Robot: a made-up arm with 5 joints.
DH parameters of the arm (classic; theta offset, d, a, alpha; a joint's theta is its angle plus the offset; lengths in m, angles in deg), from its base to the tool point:
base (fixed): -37.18 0 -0.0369 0
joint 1: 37.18 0.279 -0.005 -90
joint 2: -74.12 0 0.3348 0
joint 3: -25.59 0 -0.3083 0
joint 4: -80.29 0.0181 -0.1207 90
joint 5: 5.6 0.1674 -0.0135 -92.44
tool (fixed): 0.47 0.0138 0 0
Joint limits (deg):
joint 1: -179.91..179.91
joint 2: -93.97..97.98
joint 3: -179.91..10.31
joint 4: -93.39..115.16
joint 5: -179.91..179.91
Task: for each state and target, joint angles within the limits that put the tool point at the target. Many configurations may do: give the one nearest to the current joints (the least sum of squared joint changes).
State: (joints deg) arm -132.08 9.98 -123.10 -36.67 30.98
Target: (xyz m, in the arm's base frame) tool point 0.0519 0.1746 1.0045
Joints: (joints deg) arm -111.33 -19.47 -140.78 -45.99 33.32
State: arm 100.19 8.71 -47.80 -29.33 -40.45
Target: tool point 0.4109 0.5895 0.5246
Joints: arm 49.23 29.14 -94.13 -13.84 -36.93
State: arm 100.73 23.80 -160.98 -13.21 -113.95
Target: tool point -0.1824 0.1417 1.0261
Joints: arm 133.89 18.28 -170.64 -21.65 -110.94
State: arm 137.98 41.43 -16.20 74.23 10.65
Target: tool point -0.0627 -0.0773 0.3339
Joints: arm 88.11 56.05 6.88 105.33 1.95
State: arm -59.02 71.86 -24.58 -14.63 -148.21
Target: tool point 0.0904 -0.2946 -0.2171
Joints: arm -71.84 77.45 -54.02 -17.01 -149.11
